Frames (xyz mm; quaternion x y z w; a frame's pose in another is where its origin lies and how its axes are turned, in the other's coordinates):
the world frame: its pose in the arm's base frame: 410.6 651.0 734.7 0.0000 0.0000 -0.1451 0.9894
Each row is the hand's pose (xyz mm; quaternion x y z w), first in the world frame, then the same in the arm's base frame.
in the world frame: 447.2 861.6 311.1 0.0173 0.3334 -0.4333 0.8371
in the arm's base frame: 1086.4 1347.9 1045.8 0.0655 0.3274 -0.5502 0.7654
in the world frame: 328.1 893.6 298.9 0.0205 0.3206 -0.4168 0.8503
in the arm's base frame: 981.5 1412.8 1033.6 0.0668 0.3142 -0.5358 0.7808
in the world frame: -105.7 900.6 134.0 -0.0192 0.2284 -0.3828 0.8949
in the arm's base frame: 567.9 1544.0 868.7 0.0141 0.2288 -0.5086 0.8299
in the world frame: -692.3 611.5 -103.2 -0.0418 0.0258 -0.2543 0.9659
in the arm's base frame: -77.0 1435.5 631.5 -0.0376 0.0316 -0.3918 0.9188
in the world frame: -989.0 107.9 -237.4 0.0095 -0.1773 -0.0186 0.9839
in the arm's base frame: -505.8 1038.3 497.3 -0.0163 -0.1768 -0.1612 0.9708
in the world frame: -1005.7 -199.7 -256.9 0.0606 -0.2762 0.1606 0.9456
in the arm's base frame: -610.1 748.5 477.8 0.0199 -0.2821 0.0217 0.9589
